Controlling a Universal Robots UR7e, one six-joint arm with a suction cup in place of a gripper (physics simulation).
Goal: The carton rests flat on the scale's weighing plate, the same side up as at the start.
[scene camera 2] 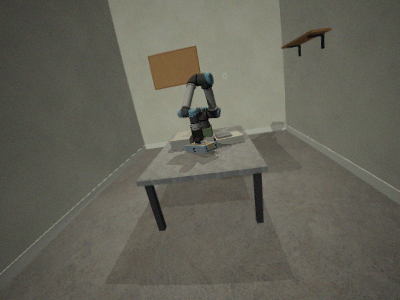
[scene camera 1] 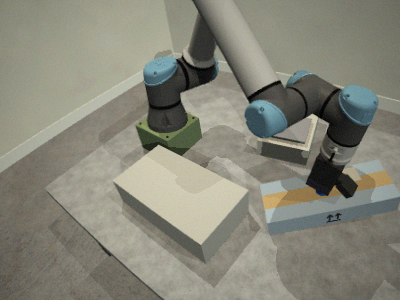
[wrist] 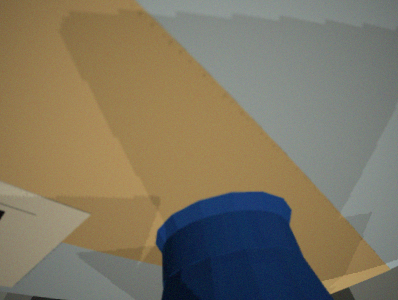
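Pixels of known places: hand, tool point: (scene camera 2: 199,144) (wrist: 210,229); arm's base, link origin: (scene camera 2: 204,126) (scene camera 1: 167,121).
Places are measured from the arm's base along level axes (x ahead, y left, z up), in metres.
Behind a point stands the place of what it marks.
Note:
The light-blue carton (scene camera 1: 300,217) @(y -0.082, x 0.578, z -0.033 m) (scene camera 2: 196,149) @(y 0.005, x 0.678, z -0.039 m) (wrist: 300,90) has orange tape along its top and a pale label. Arrows on its long side point up, and it looks level. My gripper, a blue suction cup (scene camera 1: 320,193) (scene camera 2: 198,143) (wrist: 225,202), is on the taped top and holds the carton. The carton seems to hang a little above the table, with its shadow below it. The scale (scene camera 1: 283,151) @(y 0.146, x 0.404, z -0.064 m) (scene camera 2: 233,140) @(y 0.320, x 0.443, z -0.073 m) stands behind the carton in scene camera 1, apart from it. Its grey weighing plate (scene camera 1: 299,131) @(y 0.221, x 0.421, z -0.021 m) is partly hidden by my arm.
A large cream box (scene camera 1: 180,195) @(y -0.223, x 0.292, z -0.005 m) (scene camera 2: 179,141) @(y -0.203, x 0.434, z -0.018 m) stands on the table (scene camera 1: 80,185) @(y -0.370, x -0.121, z -0.105 m) (scene camera 2: 220,167) @(y 0.207, x 0.933, z -0.105 m), left of the carton in scene camera 1. The green arm base (scene camera 1: 170,142) @(y -0.073, x 0.089, z -0.014 m) is behind that box. A wall shelf (scene camera 2: 307,37) is far off to the right.

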